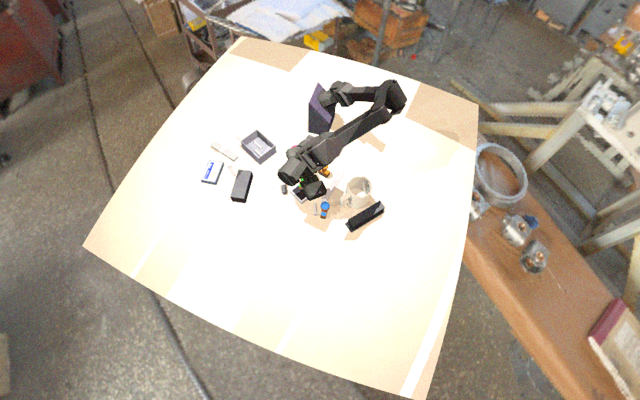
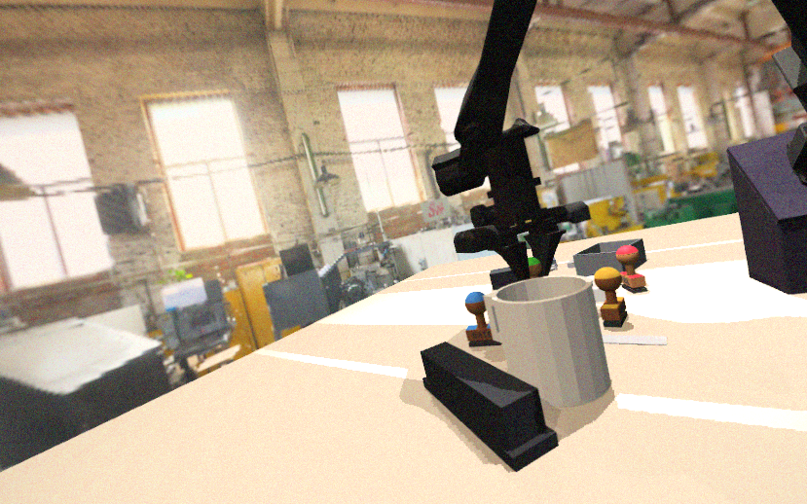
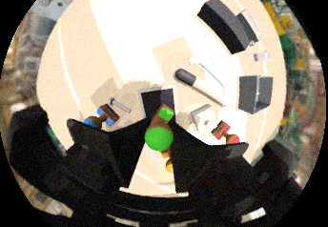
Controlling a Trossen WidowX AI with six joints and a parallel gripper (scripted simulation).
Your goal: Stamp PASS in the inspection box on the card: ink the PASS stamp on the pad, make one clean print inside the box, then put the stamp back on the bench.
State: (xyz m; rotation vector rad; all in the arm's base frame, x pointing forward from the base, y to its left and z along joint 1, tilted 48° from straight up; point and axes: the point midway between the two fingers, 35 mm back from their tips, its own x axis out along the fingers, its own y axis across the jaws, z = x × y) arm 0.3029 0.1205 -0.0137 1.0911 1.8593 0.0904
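The dark square ink pad is 4 cm below my gripper tip. From my gripper tip the other things lie so: dark marker (8 cm to the right, 3 cm below); then green-knobbed stamp (right at my gripper tip); then orange-topped stamp (9 cm behind, 3 cm to the left, 2 cm below).
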